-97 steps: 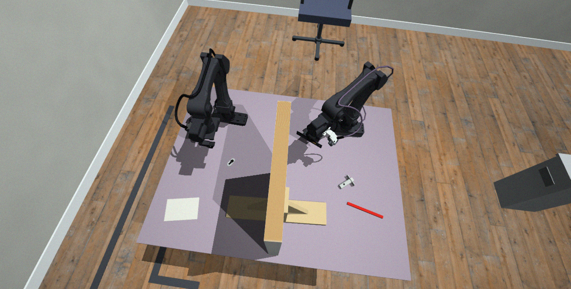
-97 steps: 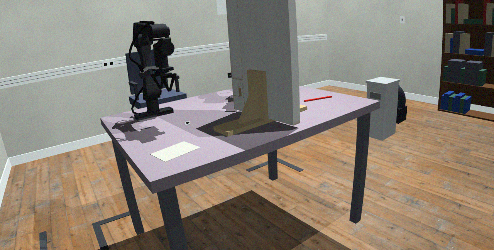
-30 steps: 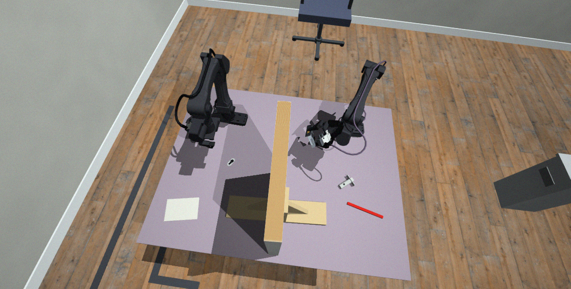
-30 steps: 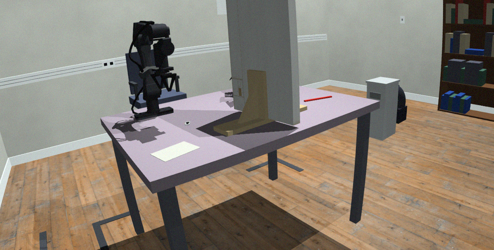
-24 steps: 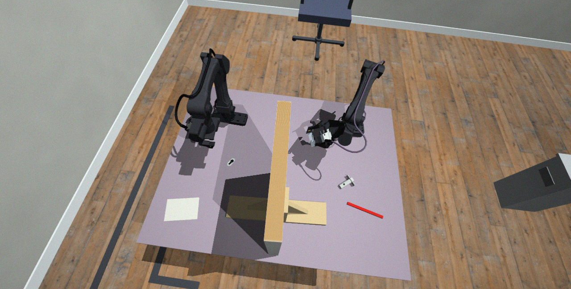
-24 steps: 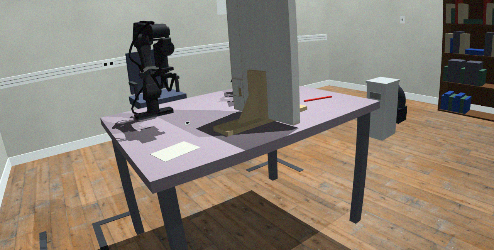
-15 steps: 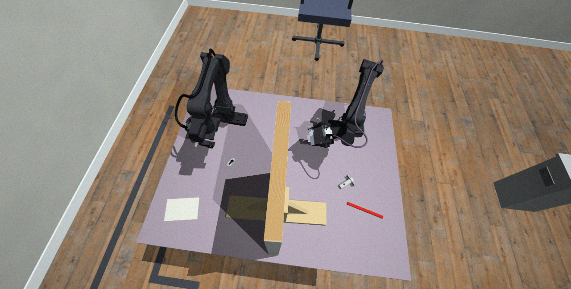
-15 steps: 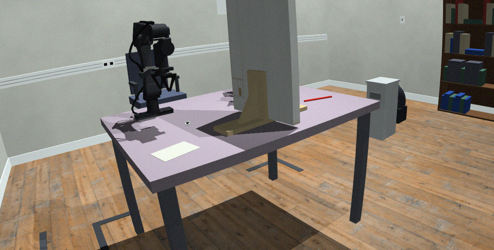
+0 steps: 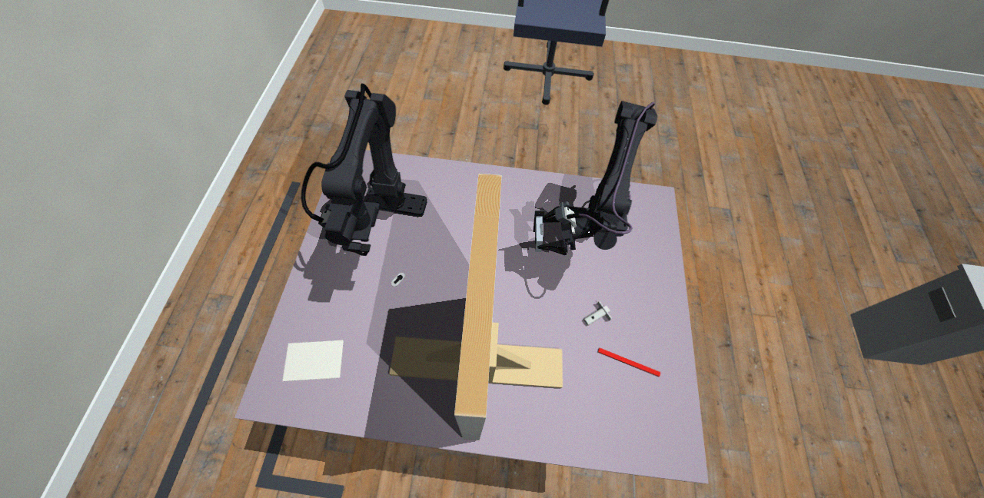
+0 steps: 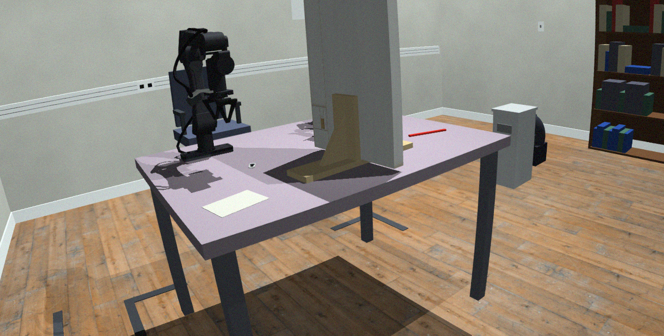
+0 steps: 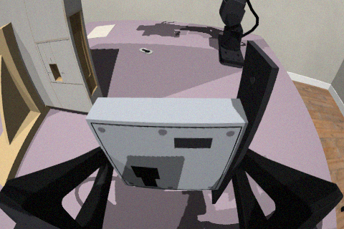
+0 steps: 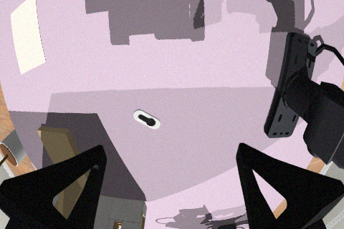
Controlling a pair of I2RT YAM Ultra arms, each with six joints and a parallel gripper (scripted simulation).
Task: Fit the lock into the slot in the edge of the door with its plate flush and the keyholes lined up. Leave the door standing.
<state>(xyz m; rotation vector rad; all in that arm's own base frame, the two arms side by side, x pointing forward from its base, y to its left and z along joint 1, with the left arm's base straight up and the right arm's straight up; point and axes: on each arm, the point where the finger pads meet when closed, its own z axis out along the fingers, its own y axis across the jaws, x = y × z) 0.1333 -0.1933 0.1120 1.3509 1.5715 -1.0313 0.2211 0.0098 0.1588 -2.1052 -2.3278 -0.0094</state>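
Observation:
The lock lies 90 mm behind my right hand, 470 mm to the left of it and 20 mm below it. From my right hand the other things lie so: white sheet: 300 mm ahead, 110 mm to the right, 170 mm below; then cylinder piece: 90 mm ahead, 670 mm to the left, 160 mm below; then keyhole plate: 40 mm ahead, 70 mm to the left, 170 mm below.

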